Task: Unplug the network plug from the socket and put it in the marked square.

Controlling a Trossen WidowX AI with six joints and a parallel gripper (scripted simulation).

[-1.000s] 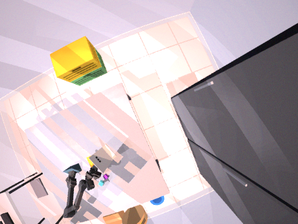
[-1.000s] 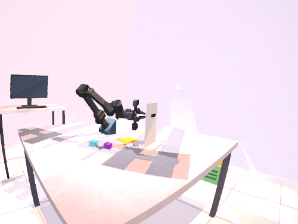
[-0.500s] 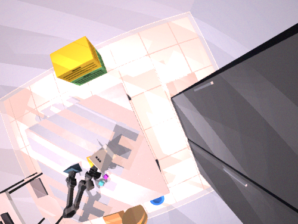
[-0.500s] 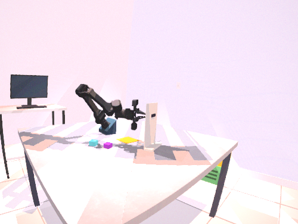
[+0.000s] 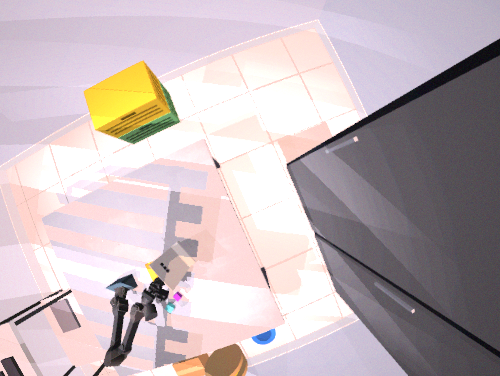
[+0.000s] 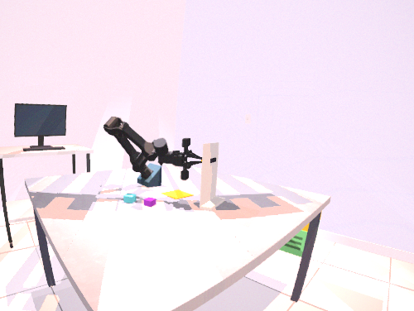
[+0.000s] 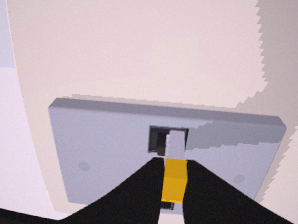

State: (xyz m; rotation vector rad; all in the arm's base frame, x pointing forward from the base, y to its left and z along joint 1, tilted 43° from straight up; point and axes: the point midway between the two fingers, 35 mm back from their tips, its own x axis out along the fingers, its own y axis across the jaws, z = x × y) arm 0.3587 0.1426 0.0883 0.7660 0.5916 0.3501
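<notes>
Now: the orange marked square 16 cm behind my gripper tip, 3 cm to the right of it and 19 cm below it. From my gripper tip the other things lie so: purple cube: 8 cm behind, 23 cm to the right, 18 cm below; yellow network plug: right at my gripper tip; upright panel: 3 cm ahead, 2 cm to the left, 7 cm below.
</notes>
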